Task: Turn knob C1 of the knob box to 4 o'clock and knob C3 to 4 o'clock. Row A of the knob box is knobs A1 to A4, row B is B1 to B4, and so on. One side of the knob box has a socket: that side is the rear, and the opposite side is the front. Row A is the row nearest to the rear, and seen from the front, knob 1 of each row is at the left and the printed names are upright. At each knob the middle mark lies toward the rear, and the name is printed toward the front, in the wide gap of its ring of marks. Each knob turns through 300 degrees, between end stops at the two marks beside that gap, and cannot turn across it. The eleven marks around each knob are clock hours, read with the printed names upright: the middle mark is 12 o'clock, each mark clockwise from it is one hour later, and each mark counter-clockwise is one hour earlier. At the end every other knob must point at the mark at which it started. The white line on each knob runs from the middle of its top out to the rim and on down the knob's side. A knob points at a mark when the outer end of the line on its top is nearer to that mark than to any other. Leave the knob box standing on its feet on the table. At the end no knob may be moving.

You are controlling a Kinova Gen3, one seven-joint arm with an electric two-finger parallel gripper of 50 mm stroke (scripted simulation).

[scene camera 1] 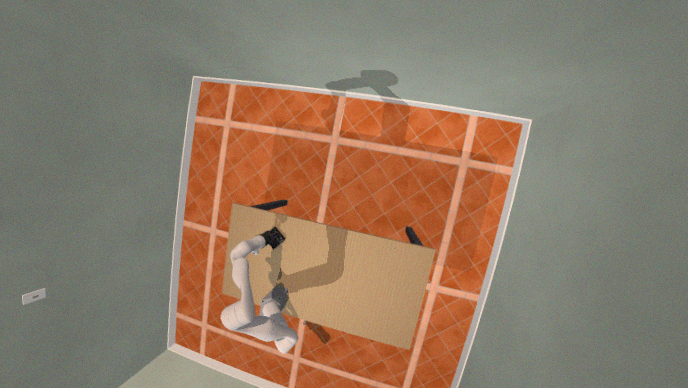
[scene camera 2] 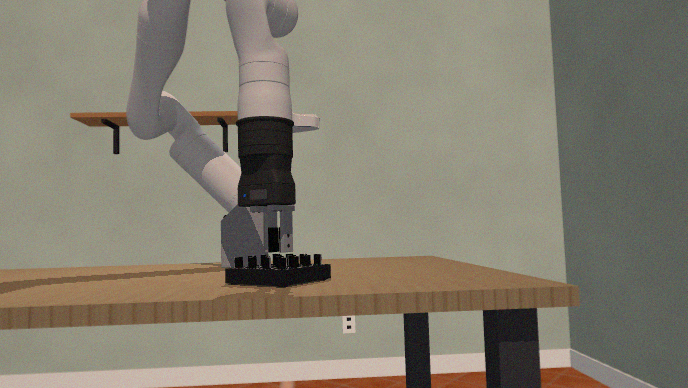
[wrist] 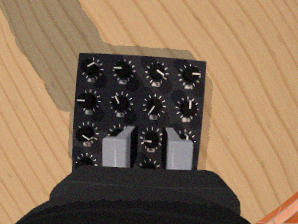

Path:
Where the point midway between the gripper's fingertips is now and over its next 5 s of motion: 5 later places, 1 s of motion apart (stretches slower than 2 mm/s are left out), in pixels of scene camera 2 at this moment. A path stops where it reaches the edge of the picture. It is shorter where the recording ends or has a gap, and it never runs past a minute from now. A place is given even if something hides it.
My gripper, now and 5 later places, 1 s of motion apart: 279,252; 279,259; 278,261; 275,238; 282,234; 282,222

